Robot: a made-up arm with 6 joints.
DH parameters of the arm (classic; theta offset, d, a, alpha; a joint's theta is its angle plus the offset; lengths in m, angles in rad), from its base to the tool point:
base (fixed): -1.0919 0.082 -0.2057 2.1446
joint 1: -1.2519 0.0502 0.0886 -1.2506
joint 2: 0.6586 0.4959 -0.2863 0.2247
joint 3: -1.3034 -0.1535 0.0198 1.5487
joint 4: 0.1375 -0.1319 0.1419 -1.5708
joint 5: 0 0.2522 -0.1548 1.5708
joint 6: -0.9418 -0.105 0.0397 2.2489
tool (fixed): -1.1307 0.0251 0 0
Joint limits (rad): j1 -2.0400..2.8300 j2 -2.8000..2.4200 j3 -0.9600..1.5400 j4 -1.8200..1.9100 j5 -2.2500..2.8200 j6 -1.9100..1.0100
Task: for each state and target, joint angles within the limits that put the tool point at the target. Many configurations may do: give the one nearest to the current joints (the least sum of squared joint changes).
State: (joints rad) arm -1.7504 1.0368 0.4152 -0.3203 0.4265 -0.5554
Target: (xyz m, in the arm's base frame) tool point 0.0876 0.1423 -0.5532
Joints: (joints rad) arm -2.0400 0.2349 0.8929 -0.1213 -0.1778 -0.8682
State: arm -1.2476 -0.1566 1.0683 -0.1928 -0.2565 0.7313
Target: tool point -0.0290 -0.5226 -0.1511
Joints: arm -0.9303 0.2077 1.5400 0.2260 -0.2867 0.8368
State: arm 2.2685 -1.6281 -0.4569 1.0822 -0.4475 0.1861
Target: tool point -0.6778 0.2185 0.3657
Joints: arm 1.9680 -1.6699 -0.3321 0.8720 -1.1711 0.2015
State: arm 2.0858 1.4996 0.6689 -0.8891 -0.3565 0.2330
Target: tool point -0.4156 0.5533 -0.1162
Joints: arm 2.8106 1.0832 0.8700 -0.7603 -0.5530 0.2124
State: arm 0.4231 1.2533 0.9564 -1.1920 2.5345 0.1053
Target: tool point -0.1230 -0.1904 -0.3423
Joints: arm 0.0098 0.9010 0.0333 -0.9114 2.3749 0.0278
